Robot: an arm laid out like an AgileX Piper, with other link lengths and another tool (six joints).
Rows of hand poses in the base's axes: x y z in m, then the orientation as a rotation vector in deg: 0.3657, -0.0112, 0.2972, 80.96, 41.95, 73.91; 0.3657, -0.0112, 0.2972, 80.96, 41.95, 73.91; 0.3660, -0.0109, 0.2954, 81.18, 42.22, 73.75; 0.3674, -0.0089, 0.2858, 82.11, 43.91, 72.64; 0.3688, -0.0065, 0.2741, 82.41, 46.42, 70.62; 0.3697, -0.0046, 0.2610, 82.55, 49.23, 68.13; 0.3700, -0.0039, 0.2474, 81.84, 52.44, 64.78; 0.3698, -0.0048, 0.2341, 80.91, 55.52, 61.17; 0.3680, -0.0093, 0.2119, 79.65, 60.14, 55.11; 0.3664, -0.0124, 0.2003, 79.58, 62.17, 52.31; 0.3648, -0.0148, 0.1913, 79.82, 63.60, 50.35; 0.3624, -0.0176, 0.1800, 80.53, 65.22, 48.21; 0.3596, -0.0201, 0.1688, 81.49, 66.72, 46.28; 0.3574, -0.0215, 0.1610, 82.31, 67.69, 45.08; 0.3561, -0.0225, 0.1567, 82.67, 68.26, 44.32; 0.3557, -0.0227, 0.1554, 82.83, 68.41, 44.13; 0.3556, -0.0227, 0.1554, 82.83, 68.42, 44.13; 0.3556, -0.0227, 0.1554, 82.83, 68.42, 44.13
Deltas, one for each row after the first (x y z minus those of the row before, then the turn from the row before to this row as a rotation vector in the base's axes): 0.0000, 0.0000, 0.0000, 0.00, 0.00, 0.00; 0.0003, 0.0003, -0.0018, -0.01, 0.32, 0.06; 0.0014, 0.0020, -0.0096, -0.41, 1.81, 0.32; 0.0014, 0.0024, -0.0117, -1.53, 2.20, 0.28; 0.0009, 0.0019, -0.0131, -1.93, 2.46, 0.22; 0.0003, 0.0007, -0.0136, -3.04, 2.53, 0.05; -0.0002, -0.0009, -0.0133, -3.25, 2.50, -0.11; -0.0018, -0.0045, -0.0222, -5.01, 4.20, -0.46; -0.0016, -0.0031, -0.0116, -1.88, 2.21, -0.33; -0.0016, -0.0024, -0.0090, -1.08, 1.73, -0.27; -0.0024, -0.0028, -0.0113, -0.84, 2.17, -0.35; -0.0028, -0.0025, -0.0112, -0.50, 2.16, -0.35; -0.0022, -0.0014, -0.0078, -0.14, 1.49, -0.24; -0.0013, -0.0010, -0.0043, -0.20, 0.83, -0.14; -0.0004, -0.0002, -0.0013, 0.00, 0.25, -0.05; -0.0001, 0.0000, 0.0000, 0.00, 0.01, 0.01; 0.0000, 0.0000, 0.0000, 0.00, 0.00, 0.00
